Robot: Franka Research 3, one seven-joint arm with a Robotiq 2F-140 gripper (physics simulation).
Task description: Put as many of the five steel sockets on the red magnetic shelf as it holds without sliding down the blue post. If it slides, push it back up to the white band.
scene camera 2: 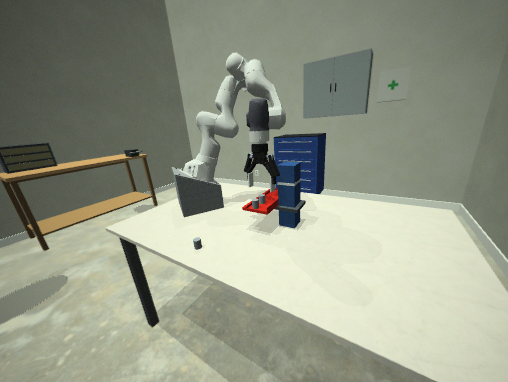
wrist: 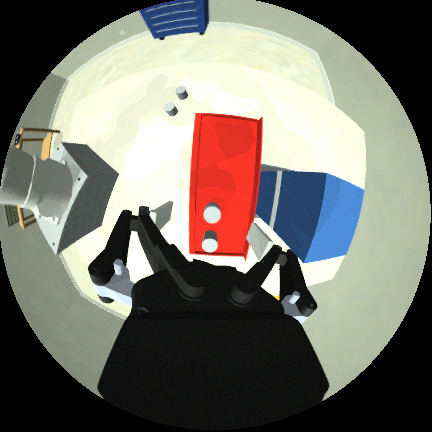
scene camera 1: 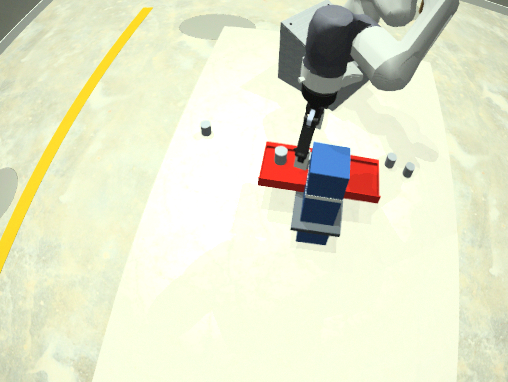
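Observation:
The red shelf [scene camera 1: 367, 181] [wrist: 225, 160] sits on the blue post [scene camera 1: 327, 180] [scene camera 2: 289, 196] [wrist: 300, 215]; a grey collar [scene camera 1: 315, 226] [scene camera 2: 301, 205] around the post is below the white band [scene camera 1: 324, 197] [scene camera 2: 289, 184] [wrist: 276, 195]. Two steel sockets stand on the shelf: the end one [scene camera 1: 281, 155] [scene camera 2: 255, 203] [wrist: 209, 244] and an inner one [scene camera 2: 262, 199] [wrist: 212, 213], hidden in scene camera 1. Another socket [scene camera 1: 206, 128] [scene camera 2: 197, 243] stands on the table. Two more sockets, one [scene camera 1: 390, 160] and one [scene camera 1: 408, 169], stand past the shelf's other end. My gripper [scene camera 1: 301, 159] [scene camera 2: 261, 183] [wrist: 210, 220] is open and empty above the sockets on the shelf.
The grey robot base block [scene camera 1: 291, 55] [scene camera 2: 201, 196] [wrist: 97, 190] stands behind the shelf. The post stands close beside one finger in the wrist view. A blue drawer cabinet [scene camera 2: 314, 165] [wrist: 180, 17] stands beyond the table [scene camera 1: 225, 300] [scene camera 2: 375, 280].

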